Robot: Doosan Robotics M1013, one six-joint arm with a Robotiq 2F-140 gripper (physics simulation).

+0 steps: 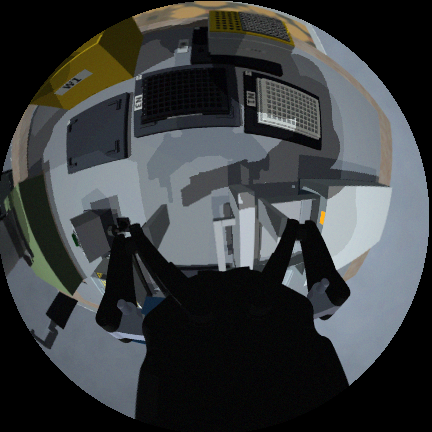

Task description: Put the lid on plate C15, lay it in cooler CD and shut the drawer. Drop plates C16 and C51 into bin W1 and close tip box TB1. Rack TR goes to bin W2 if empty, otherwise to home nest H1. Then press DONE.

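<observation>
My gripper is open and empty, its two black fingers wide apart at left and right. Bin W1 is yellow and stands at the upper left. A black plate sits in the nest marked N3, and a pale plate sits in the nest marked N1; no plate codes are readable. A yellow-topped box with a grey body and a hole grid stands at the top; I cannot tell whether it is TB1 or TR. A white cabinet with an orange mark stands at the right; its name is not readable.
A flat dark grey nest lies left of N3 with no plate on it. Upright white panels stand between the fingers. A grey box stands beside the left finger. A green block is at the far left.
</observation>
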